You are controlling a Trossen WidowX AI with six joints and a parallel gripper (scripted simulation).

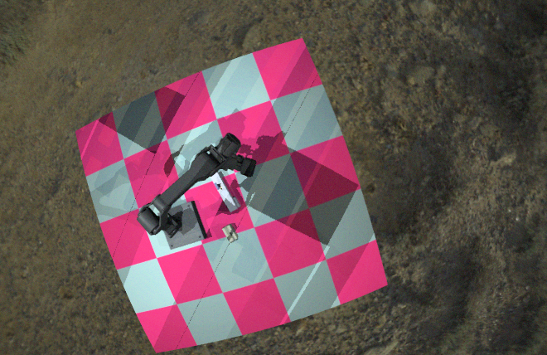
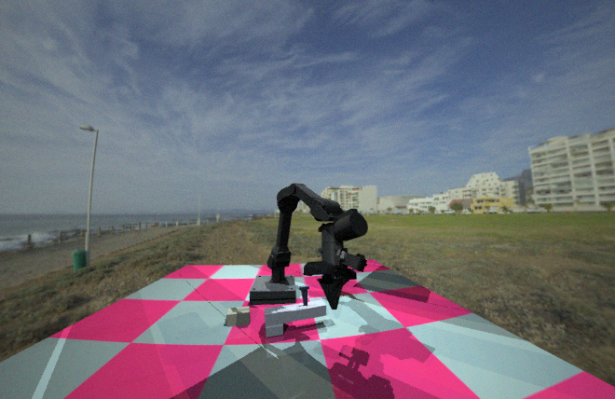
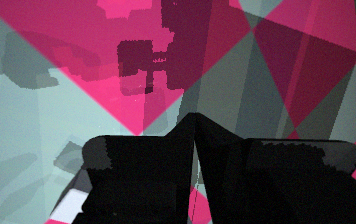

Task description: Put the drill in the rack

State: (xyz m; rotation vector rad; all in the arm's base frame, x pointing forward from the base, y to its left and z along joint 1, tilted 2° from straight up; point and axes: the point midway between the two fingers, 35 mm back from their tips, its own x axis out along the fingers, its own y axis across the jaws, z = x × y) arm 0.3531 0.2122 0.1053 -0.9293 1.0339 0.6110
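Right now my gripper tip is 110 mm past the drill, 130 mm to the left of it and 70 mm above it.
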